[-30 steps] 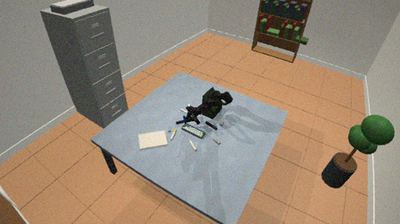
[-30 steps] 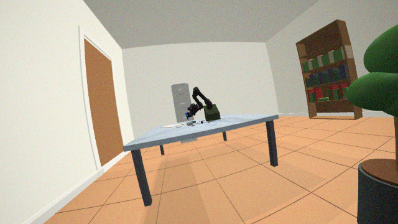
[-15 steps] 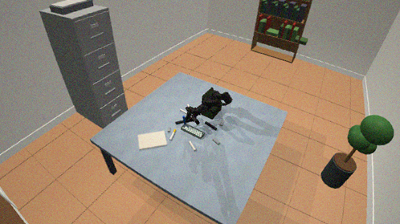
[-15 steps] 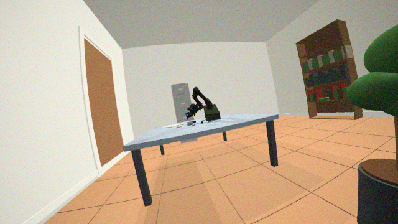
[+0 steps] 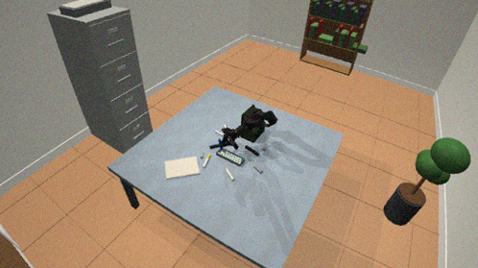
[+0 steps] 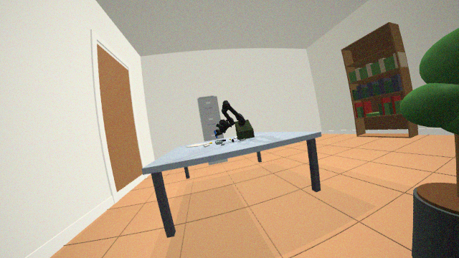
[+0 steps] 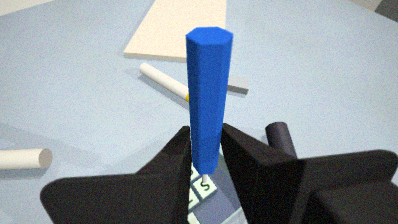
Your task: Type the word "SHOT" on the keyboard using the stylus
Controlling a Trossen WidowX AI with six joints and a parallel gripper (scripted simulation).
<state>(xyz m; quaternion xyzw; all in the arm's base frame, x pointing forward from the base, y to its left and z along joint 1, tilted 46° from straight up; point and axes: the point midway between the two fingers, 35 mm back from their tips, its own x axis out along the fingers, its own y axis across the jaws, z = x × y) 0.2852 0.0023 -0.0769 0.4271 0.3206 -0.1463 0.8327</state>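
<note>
Right now the grey block is 10 cm to the right of my gripper tip, 8 cm below it and 8 cm ahead of it. The rest, counted from my gripper tip: blue stylus 1 cm below, 1 cm behind; cream notepad 25 cm ahead, 14 cm to the right, 8 cm below.
</note>
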